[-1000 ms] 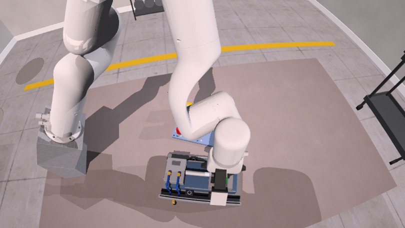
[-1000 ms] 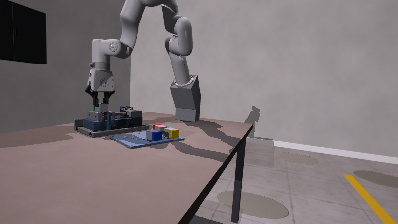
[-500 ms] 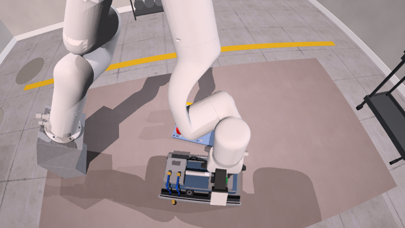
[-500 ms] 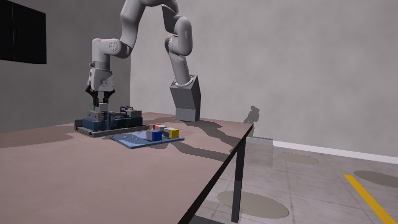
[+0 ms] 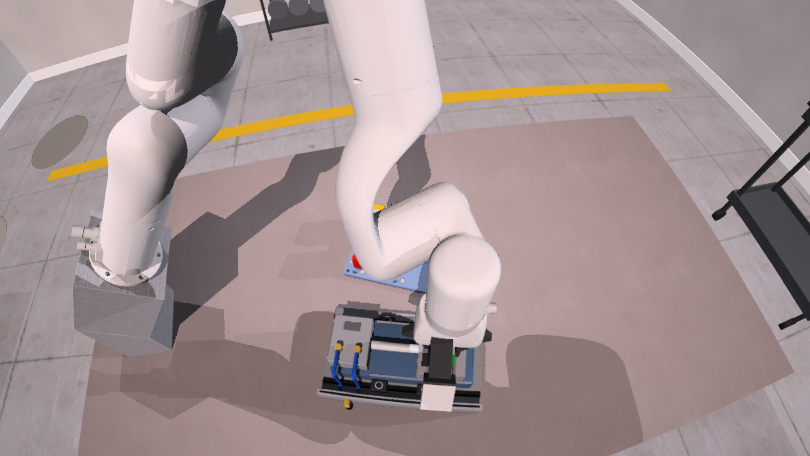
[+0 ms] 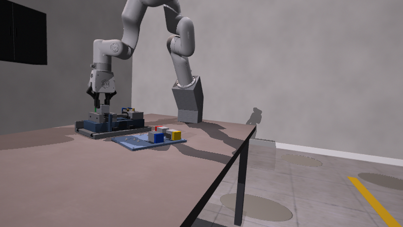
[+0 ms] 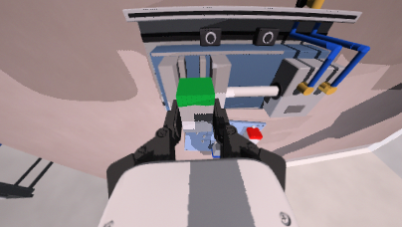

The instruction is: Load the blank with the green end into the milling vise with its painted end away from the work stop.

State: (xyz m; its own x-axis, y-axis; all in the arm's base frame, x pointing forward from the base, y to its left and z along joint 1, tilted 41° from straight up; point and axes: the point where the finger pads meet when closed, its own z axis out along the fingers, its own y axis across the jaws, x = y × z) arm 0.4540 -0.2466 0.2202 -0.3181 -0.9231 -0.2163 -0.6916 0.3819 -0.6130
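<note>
The green-ended blank is 2 cm below my hand. The rest, counted from my hand: moving jaw 3 cm behind, 2 cm to the left, 6 cm below; then work stop rod 2 cm ahead, 5 cm to the left, 5 cm below; then fixed jaw 3 cm ahead, 1 cm to the right, 6 cm below.
</note>
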